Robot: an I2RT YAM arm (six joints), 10 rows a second.
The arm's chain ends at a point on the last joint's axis. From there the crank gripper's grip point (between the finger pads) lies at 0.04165 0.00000 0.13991 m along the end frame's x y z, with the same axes.
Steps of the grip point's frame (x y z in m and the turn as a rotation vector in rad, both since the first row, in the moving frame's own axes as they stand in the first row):
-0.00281, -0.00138, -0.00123, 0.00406, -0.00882, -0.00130
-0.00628, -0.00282, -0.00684, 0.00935, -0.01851, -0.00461
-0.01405, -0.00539, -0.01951, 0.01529, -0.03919, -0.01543
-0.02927, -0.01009, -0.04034, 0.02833, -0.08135, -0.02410
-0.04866, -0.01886, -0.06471, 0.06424, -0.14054, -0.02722
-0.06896, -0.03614, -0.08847, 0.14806, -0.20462, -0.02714
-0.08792, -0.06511, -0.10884, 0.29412, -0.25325, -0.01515
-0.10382, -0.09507, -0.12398, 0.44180, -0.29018, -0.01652
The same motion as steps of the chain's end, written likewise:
-0.00157, -0.00076, -0.00159, 0.00406, -0.00882, -0.00130
-0.00368, -0.00132, -0.00758, 0.00935, -0.01851, -0.00461
-0.00852, -0.00264, -0.02101, 0.01529, -0.03919, -0.01543
-0.01771, -0.00522, -0.04319, 0.02833, -0.08135, -0.02410
-0.02853, -0.00886, -0.06884, 0.06424, -0.14054, -0.02722
-0.03948, -0.01429, -0.09238, 0.14806, -0.20462, -0.02714
-0.05174, -0.02310, -0.10863, 0.29412, -0.25325, -0.01515
-0.06287, -0.03316, -0.11627, 0.44180, -0.29018, -0.01652

